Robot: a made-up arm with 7 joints.
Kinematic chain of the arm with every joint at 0, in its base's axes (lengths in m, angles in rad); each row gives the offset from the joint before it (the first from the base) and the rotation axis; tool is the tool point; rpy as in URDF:
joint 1: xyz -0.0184 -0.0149 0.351 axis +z
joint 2: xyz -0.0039 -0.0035 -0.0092 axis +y
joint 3: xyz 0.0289 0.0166 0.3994 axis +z
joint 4: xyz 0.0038 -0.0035 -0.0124 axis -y
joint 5: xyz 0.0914 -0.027 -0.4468 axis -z
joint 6: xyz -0.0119 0 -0.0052 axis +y
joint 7: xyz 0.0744 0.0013 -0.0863 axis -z
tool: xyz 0.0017 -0.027 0.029 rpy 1.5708 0 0
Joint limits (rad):
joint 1: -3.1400..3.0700
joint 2: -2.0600..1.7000
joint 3: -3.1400..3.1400
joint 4: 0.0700..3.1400
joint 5: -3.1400..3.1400
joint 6: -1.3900..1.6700
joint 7: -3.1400..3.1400
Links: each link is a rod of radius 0.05 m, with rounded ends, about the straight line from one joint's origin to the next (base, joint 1, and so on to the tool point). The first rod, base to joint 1, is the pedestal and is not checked.
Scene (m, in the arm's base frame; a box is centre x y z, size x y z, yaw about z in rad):
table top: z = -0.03
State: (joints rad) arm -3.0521 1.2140 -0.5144 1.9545 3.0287 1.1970 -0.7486
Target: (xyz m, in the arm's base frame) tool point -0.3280 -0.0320 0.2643
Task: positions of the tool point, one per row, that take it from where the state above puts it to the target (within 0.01 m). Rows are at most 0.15 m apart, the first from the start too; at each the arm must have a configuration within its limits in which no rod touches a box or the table.
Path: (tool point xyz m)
1: -0.7808 0.1255 0.2203
2: -0.6911 0.0917 0.2488
3: -0.5836 0.0478 0.2643
4: -0.4612 0.0031 0.2690
5: -0.3280 -0.0320 0.2643

